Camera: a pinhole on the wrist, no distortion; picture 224 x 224 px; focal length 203.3 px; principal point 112.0 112.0 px. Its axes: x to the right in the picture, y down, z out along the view. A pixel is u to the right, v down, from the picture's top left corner.
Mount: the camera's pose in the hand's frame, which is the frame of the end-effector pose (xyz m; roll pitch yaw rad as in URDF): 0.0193 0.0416 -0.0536 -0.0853 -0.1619 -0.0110
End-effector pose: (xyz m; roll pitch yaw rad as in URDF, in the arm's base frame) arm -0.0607 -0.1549 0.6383 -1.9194 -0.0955 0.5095
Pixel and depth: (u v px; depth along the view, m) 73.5 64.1 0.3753
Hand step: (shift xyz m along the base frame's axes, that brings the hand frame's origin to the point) -0.2353 0.2090 -0.1044
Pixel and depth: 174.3 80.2 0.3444
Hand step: -0.0694 0.2848 -0.1135
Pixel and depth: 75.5 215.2 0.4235
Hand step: -0.1737 0.1461 -0.3988
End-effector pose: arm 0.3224 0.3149 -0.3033 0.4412 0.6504 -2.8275
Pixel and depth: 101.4 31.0 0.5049
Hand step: -0.2313 0.2384 0.3448
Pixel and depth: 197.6 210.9 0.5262
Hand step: -0.4219 -0.2456 0.3625
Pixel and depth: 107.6 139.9 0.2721
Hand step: -0.1116 -0.0395 0.2035
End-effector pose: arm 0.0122 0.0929 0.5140 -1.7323 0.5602 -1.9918
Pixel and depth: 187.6 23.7 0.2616
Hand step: 0.1863 -0.1563 -0.0270
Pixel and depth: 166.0 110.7 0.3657
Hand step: 0.2863 -0.1105 -0.1325
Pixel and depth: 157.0 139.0 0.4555
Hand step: 0.3724 -0.0923 -0.1979
